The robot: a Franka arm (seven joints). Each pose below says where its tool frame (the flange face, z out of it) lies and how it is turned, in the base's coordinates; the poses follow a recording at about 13 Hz.
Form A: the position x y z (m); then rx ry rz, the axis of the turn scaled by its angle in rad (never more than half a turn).
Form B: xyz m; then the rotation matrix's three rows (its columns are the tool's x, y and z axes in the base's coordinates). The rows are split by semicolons. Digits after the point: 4 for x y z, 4 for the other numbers.
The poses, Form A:
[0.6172, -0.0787, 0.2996, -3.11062, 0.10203, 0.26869]
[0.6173, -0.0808, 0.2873, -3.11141, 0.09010, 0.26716]
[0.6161, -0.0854, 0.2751, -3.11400, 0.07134, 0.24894]
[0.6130, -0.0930, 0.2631, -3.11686, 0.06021, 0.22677]
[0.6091, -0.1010, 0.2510, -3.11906, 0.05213, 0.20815]
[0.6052, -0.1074, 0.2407, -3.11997, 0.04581, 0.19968]
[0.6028, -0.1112, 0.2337, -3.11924, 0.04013, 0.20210]
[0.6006, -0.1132, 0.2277, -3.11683, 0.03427, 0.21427]
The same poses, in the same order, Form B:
0.6172, -0.0787, 0.2996; 0.9831, -0.0666, -0.1707; -0.0635, -0.9977, 0.0233; -0.1719, -0.0120, -0.9850
0.6173, -0.0808, 0.2873; 0.9837, -0.0589, -0.1698; -0.0559, -0.9982, 0.0223; -0.1708, -0.0124, -0.9852
0.6161, -0.0854, 0.2751; 0.9863, -0.0468, -0.1584; -0.0442, -0.9988, 0.0204; -0.1592, -0.0131, -0.9872
0.6130, -0.0930, 0.2631; 0.9887, -0.0396, -0.1444; -0.0373, -0.9991, 0.0187; -0.1450, -0.0131, -0.9893
0.6091, -0.1010, 0.2510; 0.9906, -0.0343, -0.1326; -0.0323, -0.9993, 0.0173; -0.1331, -0.0129, -0.9910
0.6052, -0.1074, 0.2407; 0.9914, -0.0302, -0.1272; -0.0283, -0.9995, 0.0167; -0.1277, -0.0130, -0.9917
0.6028, -0.1112, 0.2337; 0.9913, -0.0266, -0.1288; -0.0246, -0.9995, 0.0172; -0.1292, -0.0139, -0.9915
0.6006, -0.1132, 0.2277; 0.9904, -0.0231, -0.1366; -0.0207, -0.9996, 0.0187; -0.1370, -0.0157, -0.9904

